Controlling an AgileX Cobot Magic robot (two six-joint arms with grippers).
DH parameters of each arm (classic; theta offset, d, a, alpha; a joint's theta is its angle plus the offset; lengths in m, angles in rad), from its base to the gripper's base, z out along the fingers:
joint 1: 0 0.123 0 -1.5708
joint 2: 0.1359 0 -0.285 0
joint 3: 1.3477 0 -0.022 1.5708
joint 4: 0 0.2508 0 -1.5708
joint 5: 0 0 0.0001 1.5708
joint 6: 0 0.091 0 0
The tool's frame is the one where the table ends.
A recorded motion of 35 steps. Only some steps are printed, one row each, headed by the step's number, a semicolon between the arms.
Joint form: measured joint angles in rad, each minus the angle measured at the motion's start. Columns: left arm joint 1, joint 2, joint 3, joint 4, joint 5, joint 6; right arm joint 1, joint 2, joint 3, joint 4, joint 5, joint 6.
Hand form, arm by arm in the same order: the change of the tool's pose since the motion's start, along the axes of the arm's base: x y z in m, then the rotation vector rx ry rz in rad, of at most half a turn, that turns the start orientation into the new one. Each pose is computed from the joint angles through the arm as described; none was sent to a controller.
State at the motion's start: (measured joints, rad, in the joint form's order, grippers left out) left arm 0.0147 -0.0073 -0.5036 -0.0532 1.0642 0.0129; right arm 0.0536 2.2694 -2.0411 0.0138 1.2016 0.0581
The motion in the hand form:
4: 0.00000 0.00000 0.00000 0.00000 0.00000 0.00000; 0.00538 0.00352 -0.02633 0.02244 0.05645 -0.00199
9: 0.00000 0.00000 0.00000 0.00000 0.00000 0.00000; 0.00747 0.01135 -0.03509 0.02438 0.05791 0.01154
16: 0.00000 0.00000 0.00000 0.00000 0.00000 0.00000; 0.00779 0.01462 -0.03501 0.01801 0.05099 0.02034
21: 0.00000 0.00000 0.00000 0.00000 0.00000 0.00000; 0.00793 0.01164 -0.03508 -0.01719 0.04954 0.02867
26: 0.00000 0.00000 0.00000 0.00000 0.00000 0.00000; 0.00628 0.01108 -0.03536 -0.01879 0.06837 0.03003
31: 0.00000 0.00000 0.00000 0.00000 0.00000 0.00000; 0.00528 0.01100 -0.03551 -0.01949 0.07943 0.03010
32: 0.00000 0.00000 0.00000 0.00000 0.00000 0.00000; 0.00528 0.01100 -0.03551 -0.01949 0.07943 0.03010
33: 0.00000 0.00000 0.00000 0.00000 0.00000 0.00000; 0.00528 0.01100 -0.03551 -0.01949 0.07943 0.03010
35: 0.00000 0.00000 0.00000 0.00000 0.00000 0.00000; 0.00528 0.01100 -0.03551 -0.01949 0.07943 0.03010
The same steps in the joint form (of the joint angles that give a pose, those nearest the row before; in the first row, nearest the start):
4: 0.0000 0.0000 0.0000 0.0000 0.0000 0.0000; 0.0021 0.0617 -0.0139 0.0258 0.0073 0.0000
9: 0.0000 0.0000 0.0000 0.0000 0.0000 0.0000; 0.0174 0.0802 -0.0139 0.0283 -0.0100 0.0007
16: 0.0000 0.0000 0.0000 0.0000 0.0000 0.0000; 0.0252 0.0802 -0.0140 0.0216 -0.0166 0.0007
21: 0.0000 0.0000 0.0000 0.0000 0.0000 0.0000; 0.0252 0.0802 -0.0139 -0.0138 -0.0157 -0.0013
26: 0.0000 0.0000 0.0000 0.0000 0.0000 0.0000; 0.0243 0.0802 -0.0140 -0.0138 0.0033 -0.0034
31: 0.0000 0.0000 0.0000 0.0000 0.0000 0.0000; 0.0243 0.0802 -0.0140 -0.0138 0.0143 -0.0034
32: 0.0000 0.0000 0.0000 0.0000 0.0000 0.0000; 0.0243 0.0802 -0.0140 -0.0138 0.0143 -0.0034
33: 0.0000 0.0000 0.0000 0.0000 0.0000 0.0000; 0.0243 0.0802 -0.0140 -0.0138 0.0143 -0.0034
35: 0.0000 0.0000 0.0000 0.0000 0.0000 0.0000; 0.0243 0.0802 -0.0140 -0.0138 0.0143 -0.0034

